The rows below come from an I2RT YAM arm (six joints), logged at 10 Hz.
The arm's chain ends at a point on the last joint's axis. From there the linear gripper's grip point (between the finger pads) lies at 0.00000 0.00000 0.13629 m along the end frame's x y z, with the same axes.
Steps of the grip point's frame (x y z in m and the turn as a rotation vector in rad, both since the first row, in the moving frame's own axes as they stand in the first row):
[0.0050, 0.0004, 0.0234, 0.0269, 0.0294, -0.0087]
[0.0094, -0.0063, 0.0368, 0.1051, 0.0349, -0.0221]
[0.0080, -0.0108, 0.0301, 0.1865, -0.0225, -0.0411]
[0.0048, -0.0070, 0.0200, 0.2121, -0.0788, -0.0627]
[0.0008, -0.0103, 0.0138, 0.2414, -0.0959, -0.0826]
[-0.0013, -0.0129, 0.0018, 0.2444, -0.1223, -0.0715]
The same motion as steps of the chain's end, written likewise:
[0.0010, 0.0041, 0.0235, 0.0269, 0.0294, -0.0087]
[0.0048, 0.0080, 0.0376, 0.1051, 0.0349, -0.0221]
[0.0116, 0.0144, 0.0325, 0.1865, -0.0225, -0.0411]
[0.0163, 0.0213, 0.0235, 0.2121, -0.0788, -0.0627]
[0.0151, 0.0217, 0.0184, 0.2414, -0.0959, -0.0826]
[0.0163, 0.0194, 0.0069, 0.2444, -0.1223, -0.0715]

